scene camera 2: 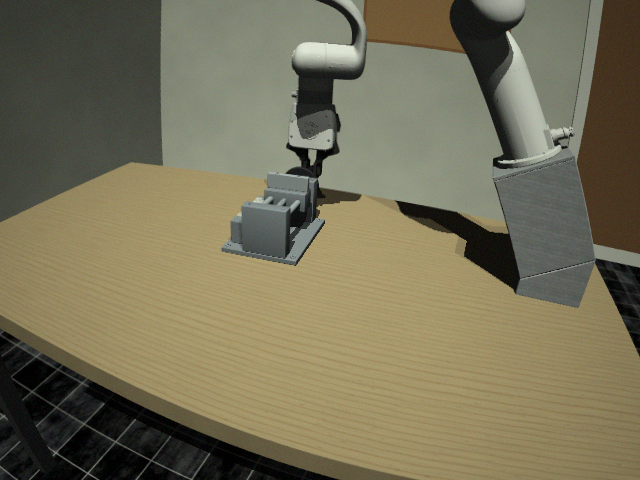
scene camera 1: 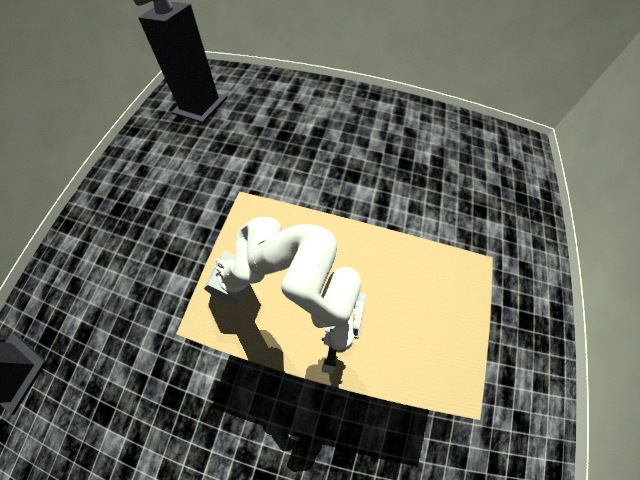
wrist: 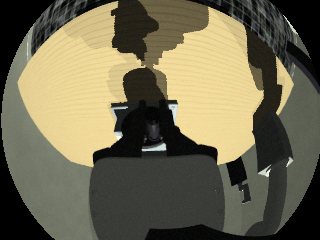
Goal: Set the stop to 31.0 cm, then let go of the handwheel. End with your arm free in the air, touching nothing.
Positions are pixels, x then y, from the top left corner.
Labels:
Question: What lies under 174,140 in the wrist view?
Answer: My gripper.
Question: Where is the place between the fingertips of my gripper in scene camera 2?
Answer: At 311,177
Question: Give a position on a stop fixture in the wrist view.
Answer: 119,111

